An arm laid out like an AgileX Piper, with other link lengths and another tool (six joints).
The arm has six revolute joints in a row. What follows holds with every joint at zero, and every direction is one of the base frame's. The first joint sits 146.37 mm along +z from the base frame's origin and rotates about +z. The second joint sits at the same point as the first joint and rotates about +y. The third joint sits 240.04 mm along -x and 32.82 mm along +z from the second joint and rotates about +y. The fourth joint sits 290.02 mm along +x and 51.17 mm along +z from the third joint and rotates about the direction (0.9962, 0, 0.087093). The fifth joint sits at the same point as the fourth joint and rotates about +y. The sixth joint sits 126.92 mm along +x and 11.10 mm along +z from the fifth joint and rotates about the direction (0.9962, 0, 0.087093). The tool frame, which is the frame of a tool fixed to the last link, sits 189.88 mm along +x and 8.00 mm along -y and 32.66 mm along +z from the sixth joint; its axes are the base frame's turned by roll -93.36, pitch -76.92 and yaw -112.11 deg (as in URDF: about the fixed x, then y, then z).
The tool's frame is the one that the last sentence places.
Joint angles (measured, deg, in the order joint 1, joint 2, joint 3, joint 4, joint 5, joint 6), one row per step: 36.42 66.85 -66.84 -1.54 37.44 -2.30; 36.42 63.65 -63.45 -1.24 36.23 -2.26; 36.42 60.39 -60.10 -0.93 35.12 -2.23; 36.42 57.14 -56.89 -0.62 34.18 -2.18; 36.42 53.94 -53.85 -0.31 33.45 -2.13; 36.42 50.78 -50.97 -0.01 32.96 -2.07; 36.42 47.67 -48.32 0.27 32.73 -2.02; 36.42 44.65 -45.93 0.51 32.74 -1.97; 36.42 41.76 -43.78 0.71 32.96 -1.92; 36.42 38.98 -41.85 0.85 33.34 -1.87; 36.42 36.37 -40.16 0.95 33.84 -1.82; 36.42 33.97 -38.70 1.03 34.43 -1.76; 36.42 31.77 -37.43 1.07 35.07 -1.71; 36.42 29.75 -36.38 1.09 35.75 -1.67; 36.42 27.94 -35.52 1.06 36.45 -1.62; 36.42 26.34 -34.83 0.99 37.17 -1.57
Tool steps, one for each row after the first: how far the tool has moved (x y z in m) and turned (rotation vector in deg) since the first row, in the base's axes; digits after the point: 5 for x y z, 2 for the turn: -0.00868 -0.00509 0.00000 0.87 -0.62 0.03; -0.01748 -0.01031 -0.00025 1.75 -1.25 0.06; -0.02622 -0.01557 -0.00070 2.61 -1.83 0.08; -0.03484 -0.02081 -0.00155 3.42 -2.34 0.08; -0.04339 -0.02608 -0.00294 4.16 -2.75 0.08; -0.05177 -0.03132 -0.00431 4.83 -3.11 0.08; -0.05984 -0.03646 -0.00552 5.43 -3.44 0.08; -0.06750 -0.04142 -0.00684 5.93 -3.72 0.08; -0.07473 -0.04625 -0.00802 6.36 -3.99 0.08; -0.08140 -0.05079 -0.00900 6.72 -4.24 0.09; -0.08749 -0.05496 -0.00995 7.03 -4.44 0.08; -0.09299 -0.05882 -0.01089 7.27 -4.63 0.08; -0.09798 -0.06236 -0.01128 7.49 -4.83 0.09; -0.10238 -0.06566 -0.01146 7.65 -5.02 0.08; -0.10626 -0.06874 -0.01157 7.74 -5.19 0.06
